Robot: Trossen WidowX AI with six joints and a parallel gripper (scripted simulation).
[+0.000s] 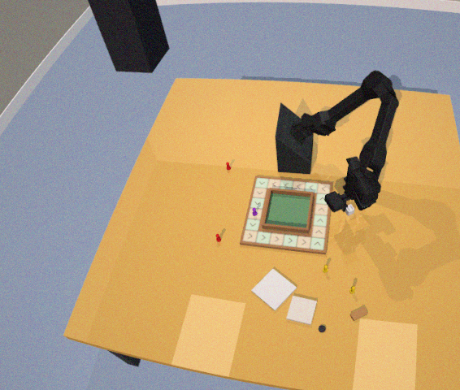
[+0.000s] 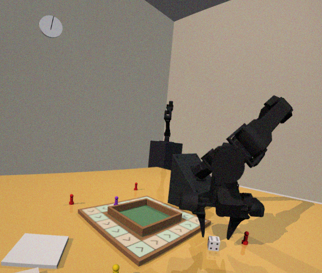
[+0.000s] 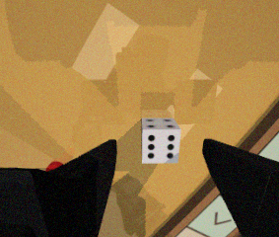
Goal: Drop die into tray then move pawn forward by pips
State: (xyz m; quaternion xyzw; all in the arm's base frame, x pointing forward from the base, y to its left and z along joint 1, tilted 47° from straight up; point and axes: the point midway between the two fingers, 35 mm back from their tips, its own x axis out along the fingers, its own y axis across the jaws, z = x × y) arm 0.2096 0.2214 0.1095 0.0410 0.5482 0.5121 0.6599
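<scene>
Right now my gripper tip is 20 mm above the white die. From my gripper tip the other things lie so: brown block (360 mm ahead, 90 mm to the left, 30 mm below); then green dice tray (50 mm ahead, 210 mm to the right, 20 mm below); then purple pawn (80 mm ahead, 320 mm to the right).
</scene>
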